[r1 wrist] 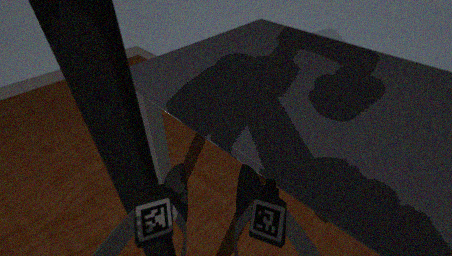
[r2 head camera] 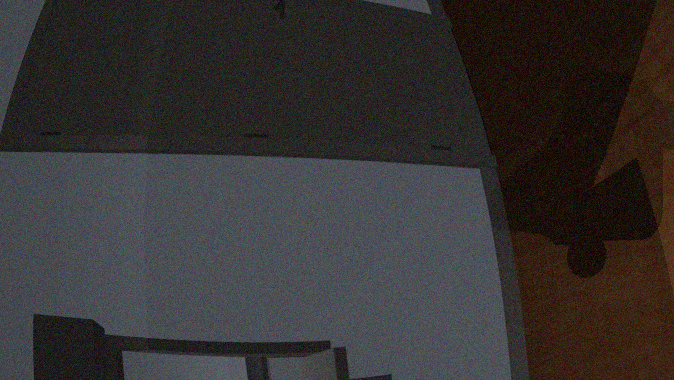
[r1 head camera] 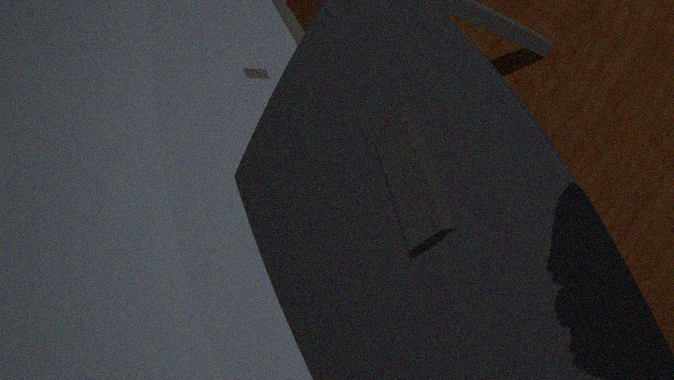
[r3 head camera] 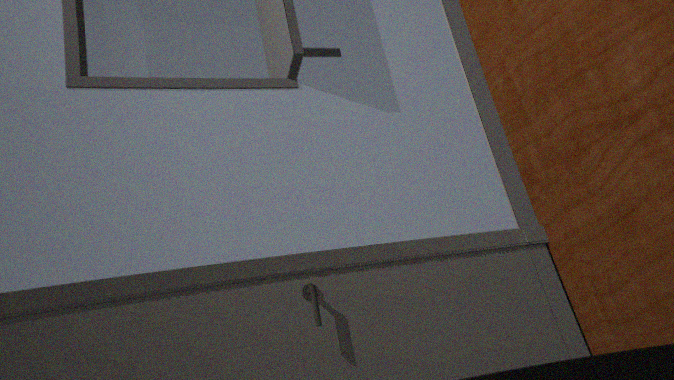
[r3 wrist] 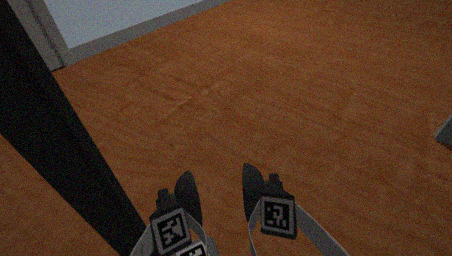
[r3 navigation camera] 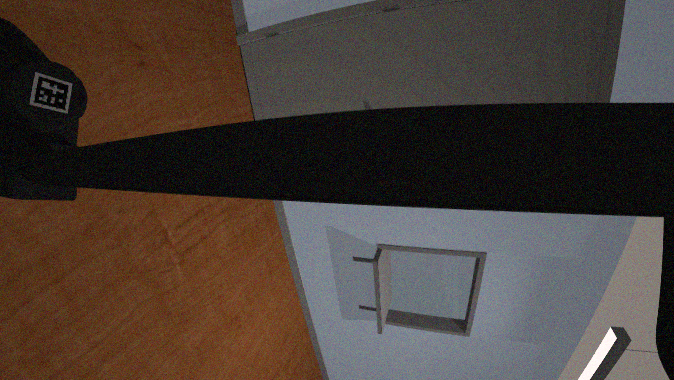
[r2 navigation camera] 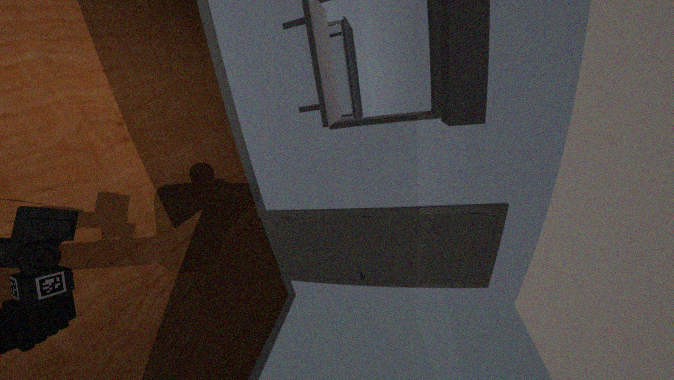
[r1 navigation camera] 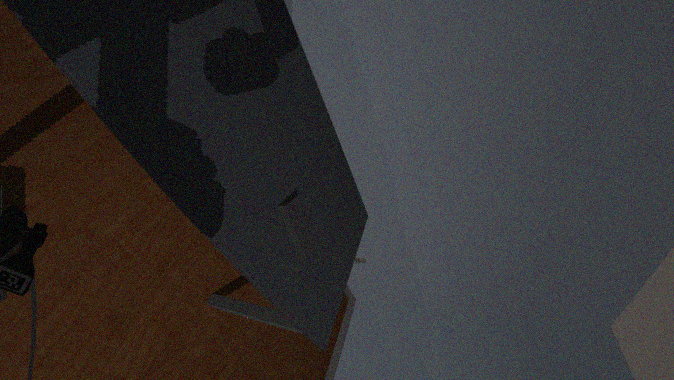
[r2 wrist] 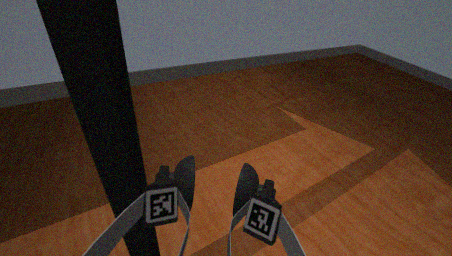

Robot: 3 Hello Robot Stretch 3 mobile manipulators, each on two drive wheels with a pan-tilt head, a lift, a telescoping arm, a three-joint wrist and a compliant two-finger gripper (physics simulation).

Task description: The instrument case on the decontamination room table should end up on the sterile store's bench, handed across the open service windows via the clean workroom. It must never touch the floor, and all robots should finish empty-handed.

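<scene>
The instrument case [r1 head camera: 420, 190] is faint, a grey-brown box nearly the colour of the table [r1 head camera: 310, 210] [r1 navigation camera: 260, 150] [r1 wrist: 415, 125] it lies on, with a dark strip at one end. The r1 gripper [r1 wrist: 212, 177] is open and empty, over the floor beside the table edge, apart from the case. The r2 gripper [r2 wrist: 215, 177] is open and empty above floor. The r3 gripper [r3 wrist: 220, 185] is open and empty above floor. The case does not show in the r1 wrist view. The sterile store's bench does not show in these views.
A service window frame [r2 navigation camera: 385, 120] with an open shutter [r2 navigation camera: 317, 65] is near a door [r2 head camera: 250, 85] [r2 navigation camera: 390, 250]. Another window frame [r3 head camera: 190, 82] [r3 navigation camera: 430, 250] is beside a door [r3 head camera: 425, 310] [r3 navigation camera: 425, 60]. A black mast [r3 navigation camera: 350, 160] crosses the r3 navigation view. Shadows cover r1's table.
</scene>
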